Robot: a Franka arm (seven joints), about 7 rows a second.
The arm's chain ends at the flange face. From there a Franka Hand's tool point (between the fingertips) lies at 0.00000 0.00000 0.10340 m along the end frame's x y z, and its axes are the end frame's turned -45 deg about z.
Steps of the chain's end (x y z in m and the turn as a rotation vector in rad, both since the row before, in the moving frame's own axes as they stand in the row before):
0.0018, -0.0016, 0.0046, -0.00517, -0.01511, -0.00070
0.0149, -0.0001, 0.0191, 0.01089, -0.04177, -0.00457
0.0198, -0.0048, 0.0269, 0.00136, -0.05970, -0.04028
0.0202, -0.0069, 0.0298, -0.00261, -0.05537, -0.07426
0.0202, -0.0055, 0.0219, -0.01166, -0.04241, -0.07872
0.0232, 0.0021, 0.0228, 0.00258, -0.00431, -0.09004
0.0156, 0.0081, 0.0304, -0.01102, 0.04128, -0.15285
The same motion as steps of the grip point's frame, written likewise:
0.0009, -0.0006, 0.0046, 0.00703, -0.01434, -0.00070
0.0083, 0.0066, 0.0190, 0.03724, -0.02184, -0.00457
0.0130, 0.0062, 0.0267, 0.04318, -0.04125, -0.04028
0.0148, 0.0057, 0.0296, 0.03731, -0.04100, -0.07426
0.0141, 0.0083, 0.0218, 0.02174, -0.03823, -0.07872
0.0148, 0.0174, 0.0228, 0.00487, -0.00122, -0.09004
0.0078, 0.0204, 0.0303, -0.03698, 0.02140, -0.15285

